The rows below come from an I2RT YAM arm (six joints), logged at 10 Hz.
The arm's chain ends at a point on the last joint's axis. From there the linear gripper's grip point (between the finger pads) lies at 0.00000 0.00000 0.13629 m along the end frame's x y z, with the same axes.
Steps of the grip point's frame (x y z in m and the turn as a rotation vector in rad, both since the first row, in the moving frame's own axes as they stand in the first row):
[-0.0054 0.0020 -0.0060 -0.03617 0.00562 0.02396]
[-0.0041 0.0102 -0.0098 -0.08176 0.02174 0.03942]
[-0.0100 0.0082 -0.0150 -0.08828 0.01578 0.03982]
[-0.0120 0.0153 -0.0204 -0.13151 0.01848 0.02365]
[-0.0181 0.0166 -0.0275 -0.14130 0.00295 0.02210]
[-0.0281 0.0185 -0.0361 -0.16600 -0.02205 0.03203]
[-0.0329 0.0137 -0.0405 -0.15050 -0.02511 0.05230]
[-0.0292 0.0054 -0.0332 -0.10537 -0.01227 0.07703]
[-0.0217 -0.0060 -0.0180 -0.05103 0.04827 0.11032]
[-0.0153 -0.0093 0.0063 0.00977 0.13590 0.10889]
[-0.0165 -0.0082 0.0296 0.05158 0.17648 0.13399]
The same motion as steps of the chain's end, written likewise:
[-0.0061 -0.0029 -0.0059 -0.03617 0.00562 0.02396]
[-0.0068 -0.0010 -0.0093 -0.08176 0.02174 0.03942]
[-0.0119 -0.0039 -0.0145 -0.08828 0.01578 0.03982]
[-0.0143 -0.0026 -0.0192 -0.13151 0.01848 0.02365]
[-0.0183 -0.0026 -0.0261 -0.14130 0.00295 0.02210]
[-0.0247 -0.0040 -0.0342 -0.16600 -0.02205 0.03203]
[-0.0290 -0.0066 -0.0389 -0.15050 -0.02511 0.05230]
[-0.0270 -0.0089 -0.0324 -0.10537 -0.01227 0.07703]
[-0.0279 -0.0133 -0.0177 -0.05103 0.04827 0.11032]
[-0.0338 -0.0090 0.0076 0.00977 0.13590 0.10889]
[-0.0408 -0.0028 0.0319 0.05158 0.17648 0.13399]

